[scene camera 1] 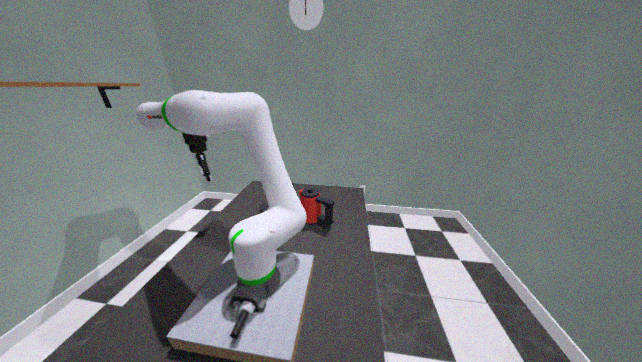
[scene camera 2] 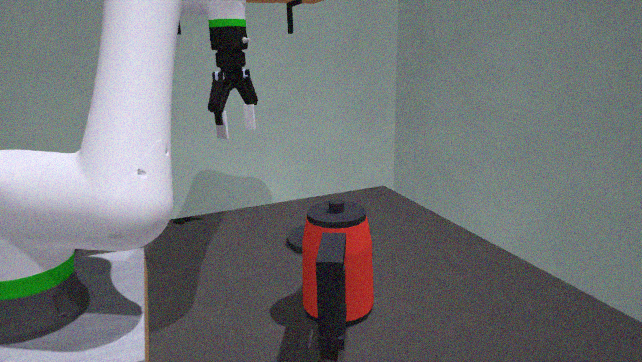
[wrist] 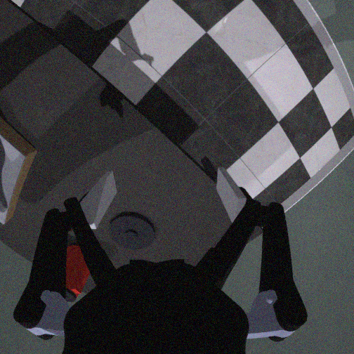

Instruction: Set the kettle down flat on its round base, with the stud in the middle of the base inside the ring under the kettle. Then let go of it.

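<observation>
The red kettle [scene camera 1: 309, 210] [scene camera 2: 359, 275] [wrist: 76, 265] stands upright on the dark table, with a black lid and a black handle that points toward scene camera 2. The round dark base [scene camera 2: 295, 240] [wrist: 124, 239] lies flat on the table beside the kettle, partly hidden behind it in the second scene view. A small stud [wrist: 131, 232] shows at the middle of the base in the wrist view. My gripper [scene camera 1: 208, 178] [scene camera 2: 236, 133] [wrist: 165, 179] is open and empty, high above the table and apart from both kettle and base. The ring under the kettle is hidden.
The dark table [scene camera 1: 345, 285] [scene camera 2: 425, 305] carries the arm's pale mounting board [scene camera 1: 292, 320] [scene camera 2: 129, 270]. A wooden shelf [scene camera 1: 65, 84] with a black bracket [scene camera 1: 106, 97] [scene camera 2: 290, 19] is on the wall. A checkered floor [scene camera 1: 450, 275] [wrist: 215, 75] lies beyond the table edge.
</observation>
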